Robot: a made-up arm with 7 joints. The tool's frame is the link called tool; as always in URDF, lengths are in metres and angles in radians. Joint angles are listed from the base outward.
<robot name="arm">
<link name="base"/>
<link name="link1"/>
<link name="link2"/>
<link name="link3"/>
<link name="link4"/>
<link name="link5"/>
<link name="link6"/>
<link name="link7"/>
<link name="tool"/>
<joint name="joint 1" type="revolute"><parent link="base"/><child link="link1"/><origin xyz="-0.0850 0.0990 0.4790" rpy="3.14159 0.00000 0.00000"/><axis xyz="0 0 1"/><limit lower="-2.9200" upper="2.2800"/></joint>
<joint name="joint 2" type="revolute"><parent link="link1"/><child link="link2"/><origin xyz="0.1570 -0.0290 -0.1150" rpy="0.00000 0.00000 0.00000"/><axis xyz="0 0 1"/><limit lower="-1.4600" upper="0.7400"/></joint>
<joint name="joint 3" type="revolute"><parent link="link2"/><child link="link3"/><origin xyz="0.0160 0.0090 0.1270" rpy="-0.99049 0.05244 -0.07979"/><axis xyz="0 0 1"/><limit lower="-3.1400" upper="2.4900"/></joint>
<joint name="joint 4" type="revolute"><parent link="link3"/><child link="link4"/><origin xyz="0.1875 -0.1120 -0.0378" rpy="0.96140 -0.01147 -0.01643"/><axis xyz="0 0 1"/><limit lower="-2.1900" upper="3.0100"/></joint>
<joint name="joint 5" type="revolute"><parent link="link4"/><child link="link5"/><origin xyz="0.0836 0.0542 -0.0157" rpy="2.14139 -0.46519 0.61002"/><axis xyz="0 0 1"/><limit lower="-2.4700" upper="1.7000"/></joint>
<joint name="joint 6" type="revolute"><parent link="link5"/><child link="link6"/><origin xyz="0.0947 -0.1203 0.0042" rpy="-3.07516 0.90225 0.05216"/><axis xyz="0 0 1"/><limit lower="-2.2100" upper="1.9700"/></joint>
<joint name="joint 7" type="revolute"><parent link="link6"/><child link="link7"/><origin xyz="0.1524 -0.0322 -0.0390" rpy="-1.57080 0.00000 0.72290"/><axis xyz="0 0 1"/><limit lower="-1.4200" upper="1.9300"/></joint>
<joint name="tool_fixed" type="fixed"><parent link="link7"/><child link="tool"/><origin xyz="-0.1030 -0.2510 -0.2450" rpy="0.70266 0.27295 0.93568"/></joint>
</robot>
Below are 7 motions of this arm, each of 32 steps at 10 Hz.
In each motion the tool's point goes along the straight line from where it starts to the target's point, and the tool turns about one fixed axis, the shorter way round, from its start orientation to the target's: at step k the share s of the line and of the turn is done. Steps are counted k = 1, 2, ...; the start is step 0. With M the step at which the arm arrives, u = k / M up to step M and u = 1 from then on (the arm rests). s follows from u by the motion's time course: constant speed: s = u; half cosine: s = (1 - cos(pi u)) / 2; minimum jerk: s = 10 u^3 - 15 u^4 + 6 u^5.
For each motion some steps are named. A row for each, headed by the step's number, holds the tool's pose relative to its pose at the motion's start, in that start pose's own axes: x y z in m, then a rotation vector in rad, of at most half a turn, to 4 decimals.
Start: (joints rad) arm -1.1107 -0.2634 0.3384 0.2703 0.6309 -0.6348 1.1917
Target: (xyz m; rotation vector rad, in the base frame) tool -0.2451 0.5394 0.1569 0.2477 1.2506 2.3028
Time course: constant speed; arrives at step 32
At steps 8, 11, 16, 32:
8: 0.0346 0.0064 -0.0391 -0.1371 0.2157 -0.0469
11: 0.0476 0.0088 -0.0538 -0.1885 0.2966 -0.0645
16: 0.0692 0.0128 -0.0782 -0.2742 0.4314 -0.0938
32: 0.1385 0.0255 -0.1565 -0.5483 0.8627 -0.1876

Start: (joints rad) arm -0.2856 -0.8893 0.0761 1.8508 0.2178 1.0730 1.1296
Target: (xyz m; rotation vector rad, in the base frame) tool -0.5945 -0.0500 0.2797 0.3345 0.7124 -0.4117
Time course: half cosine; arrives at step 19
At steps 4, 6, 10, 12, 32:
4: -0.0159 -0.0008 -0.0302 0.0278 0.0069 0.0052
6: -0.0342 -0.0018 -0.0649 0.0597 0.0149 0.0111
10: -0.0817 -0.0042 -0.1551 0.1427 0.0356 0.0266
12: -0.1058 -0.0054 -0.2008 0.1848 0.0461 0.0345
32: -0.1510 -0.0077 -0.2865 0.2637 0.0658 0.0492

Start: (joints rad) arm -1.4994 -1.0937 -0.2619 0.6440 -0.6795 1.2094 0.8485
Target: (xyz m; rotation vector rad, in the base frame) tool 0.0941 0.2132 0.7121 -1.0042 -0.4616 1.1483
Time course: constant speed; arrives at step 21
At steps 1, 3, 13, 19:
1: -0.0011 0.0005 0.0029 -0.0019 0.0257 0.0028
3: -0.0033 0.0016 0.0086 -0.0057 0.0770 0.0083
13: -0.0144 0.0068 0.0374 -0.0247 0.3337 0.0358
19: -0.0211 0.0099 0.0546 -0.0361 0.4877 0.0523

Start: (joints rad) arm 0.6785 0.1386 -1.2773 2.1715 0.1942 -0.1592 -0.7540
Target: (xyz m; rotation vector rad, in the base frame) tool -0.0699 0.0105 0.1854 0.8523 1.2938 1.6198
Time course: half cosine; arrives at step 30
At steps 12, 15, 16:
12: -0.0038 0.0475 -0.0056 0.1554 -0.1576 -0.2503
15: -0.0055 0.0688 -0.0081 0.2249 -0.2281 -0.3623
16: -0.0061 0.0760 -0.0090 0.2484 -0.2519 -0.4002

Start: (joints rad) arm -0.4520 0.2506 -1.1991 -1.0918 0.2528 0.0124 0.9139
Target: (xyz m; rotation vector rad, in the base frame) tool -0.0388 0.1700 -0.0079 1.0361 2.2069 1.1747
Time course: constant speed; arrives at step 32
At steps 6, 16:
6: 0.0088 0.0258 -0.0127 0.0578 -0.0775 0.0393
16: 0.0235 0.0687 -0.0340 0.1541 -0.2067 0.1048

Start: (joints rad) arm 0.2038 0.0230 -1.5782 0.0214 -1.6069 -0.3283 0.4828
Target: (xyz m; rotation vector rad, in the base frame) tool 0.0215 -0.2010 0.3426 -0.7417 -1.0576 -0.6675
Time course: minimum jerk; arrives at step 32
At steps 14, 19, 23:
14: -0.0323 -0.0156 0.0847 -0.3335 -0.4963 -0.3197
19: -0.0565 -0.0273 0.1482 -0.5833 -0.8682 -0.5592
23: -0.0724 -0.0350 0.1899 -0.7475 -1.1126 -0.7166

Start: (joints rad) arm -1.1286 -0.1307 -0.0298 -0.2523 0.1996 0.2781 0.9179
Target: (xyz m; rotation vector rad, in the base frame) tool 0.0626 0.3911 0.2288 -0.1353 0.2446 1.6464
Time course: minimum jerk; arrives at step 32
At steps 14, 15, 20, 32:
14: 0.0095 0.1235 -0.0344 -0.1659 -0.1068 -0.0484
15: 0.0110 0.1420 -0.0395 -0.1907 -0.1228 -0.0556
20: 0.0180 0.2331 -0.0649 -0.3130 -0.2016 -0.0913
32: 0.0248 0.3216 -0.0895 -0.4319 -0.2781 -0.1260

